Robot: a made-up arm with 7 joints. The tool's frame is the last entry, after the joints.
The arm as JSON. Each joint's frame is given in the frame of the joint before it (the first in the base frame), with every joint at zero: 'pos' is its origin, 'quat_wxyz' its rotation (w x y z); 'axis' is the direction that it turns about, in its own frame. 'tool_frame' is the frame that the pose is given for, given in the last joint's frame.
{
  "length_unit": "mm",
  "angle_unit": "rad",
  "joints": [
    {
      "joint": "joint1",
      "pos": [
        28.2,
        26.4,
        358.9
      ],
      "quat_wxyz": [
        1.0,
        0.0,
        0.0,
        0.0
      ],
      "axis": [
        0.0,
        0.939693,
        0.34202
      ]
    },
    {
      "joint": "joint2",
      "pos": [
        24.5,
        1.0,
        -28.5
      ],
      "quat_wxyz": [
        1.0,
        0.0,
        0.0,
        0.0
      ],
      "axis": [
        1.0,
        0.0,
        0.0
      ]
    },
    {
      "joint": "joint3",
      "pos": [
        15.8,
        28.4,
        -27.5
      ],
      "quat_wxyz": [
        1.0,
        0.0,
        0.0,
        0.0
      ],
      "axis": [
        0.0,
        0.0,
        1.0
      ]
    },
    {
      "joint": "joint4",
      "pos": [
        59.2,
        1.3,
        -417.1
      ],
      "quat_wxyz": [
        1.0,
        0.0,
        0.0,
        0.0
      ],
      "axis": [
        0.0,
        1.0,
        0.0
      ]
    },
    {
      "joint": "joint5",
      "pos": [
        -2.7,
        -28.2,
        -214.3
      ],
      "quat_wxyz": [
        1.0,
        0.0,
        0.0,
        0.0
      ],
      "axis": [
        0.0,
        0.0,
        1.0
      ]
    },
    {
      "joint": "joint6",
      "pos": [
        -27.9,
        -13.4,
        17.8
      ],
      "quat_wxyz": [
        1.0,
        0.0,
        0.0,
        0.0
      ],
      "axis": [
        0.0,
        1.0,
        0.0
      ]
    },
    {
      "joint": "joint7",
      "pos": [
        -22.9,
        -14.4,
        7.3
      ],
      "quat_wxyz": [
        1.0,
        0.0,
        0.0,
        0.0
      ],
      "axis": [
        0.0,
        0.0,
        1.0
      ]
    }
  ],
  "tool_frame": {
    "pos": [
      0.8,
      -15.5,
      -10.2
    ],
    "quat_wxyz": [
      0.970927,
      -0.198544,
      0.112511,
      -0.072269
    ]
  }
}
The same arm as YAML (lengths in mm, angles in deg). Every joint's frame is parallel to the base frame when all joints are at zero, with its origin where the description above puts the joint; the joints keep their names.
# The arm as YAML. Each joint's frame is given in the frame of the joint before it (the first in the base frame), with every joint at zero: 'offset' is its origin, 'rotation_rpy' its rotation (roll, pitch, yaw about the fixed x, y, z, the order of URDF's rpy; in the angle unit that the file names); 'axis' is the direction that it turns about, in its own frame. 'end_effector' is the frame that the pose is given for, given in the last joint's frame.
length_unit: mm
angle_unit: deg
chain:
  - id: joint1
    offset: [28.2, 26.4, 358.9]
    rotation_rpy: [0.0, 0.0, 0.0]
    axis: [0.0, 0.9397, 0.342]
  - id: joint2
    offset: [24.5, 1.0, -28.5]
    rotation_rpy: [0.0, 0.0, 0.0]
    axis: "+x"
  - id: joint3
    offset: [15.8, 28.4, -27.5]
    rotation_rpy: [0.0, 0.0, 0.0]
    axis: "+z"
  - id: joint4
    offset: [59.2, 1.3, -417.1]
    rotation_rpy: [0.0, 0.0, 0.0]
    axis: "+y"
  - id: joint5
    offset: [-2.7, -28.2, -214.3]
    rotation_rpy: [0.0, 0.0, 0.0]
    axis: "+z"
  - id: joint6
    offset: [-27.9, -13.4, 17.8]
    rotation_rpy: [0.0, 0.0, 0.0]
    axis: "+y"
  - id: joint7
    offset: [-22.9, -14.4, 7.3]
    rotation_rpy: [0.0, 0.0, 0.0]
    axis: "+z"
end_effector:
  offset: [0.8, -15.5, -10.2]
  rotation_rpy: [-24.16, 10.94, -10.86]

